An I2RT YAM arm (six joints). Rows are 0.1 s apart.
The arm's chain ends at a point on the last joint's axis. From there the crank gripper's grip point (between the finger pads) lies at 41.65 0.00 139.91 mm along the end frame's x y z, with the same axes.
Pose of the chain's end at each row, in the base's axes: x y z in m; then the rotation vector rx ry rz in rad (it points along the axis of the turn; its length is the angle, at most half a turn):
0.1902 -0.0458 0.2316 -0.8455 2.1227 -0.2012
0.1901 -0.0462 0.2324 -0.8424 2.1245 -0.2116
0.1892 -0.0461 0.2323 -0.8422 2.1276 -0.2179
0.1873 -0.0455 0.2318 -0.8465 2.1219 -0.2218
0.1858 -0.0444 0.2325 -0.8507 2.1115 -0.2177
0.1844 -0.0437 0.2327 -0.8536 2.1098 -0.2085
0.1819 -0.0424 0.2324 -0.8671 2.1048 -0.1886
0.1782 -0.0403 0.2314 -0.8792 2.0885 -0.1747
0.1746 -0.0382 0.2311 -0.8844 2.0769 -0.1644
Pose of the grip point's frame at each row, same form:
0.2767 -0.0523 0.1142 -0.8455 2.1227 -0.2012
0.2767 -0.0540 0.1151 -0.8424 2.1245 -0.2116
0.2756 -0.0547 0.1149 -0.8422 2.1276 -0.2179
0.2743 -0.0543 0.1149 -0.8465 2.1219 -0.2218
0.2737 -0.0522 0.1162 -0.8507 2.1115 -0.2177
0.2722 -0.0504 0.1162 -0.8536 2.1098 -0.2085
0.2693 -0.0466 0.1156 -0.8671 2.1048 -0.1886
0.2666 -0.0420 0.1152 -0.8792 2.0885 -0.1747
0.2637 -0.0382 0.1155 -0.8844 2.0769 -0.1644

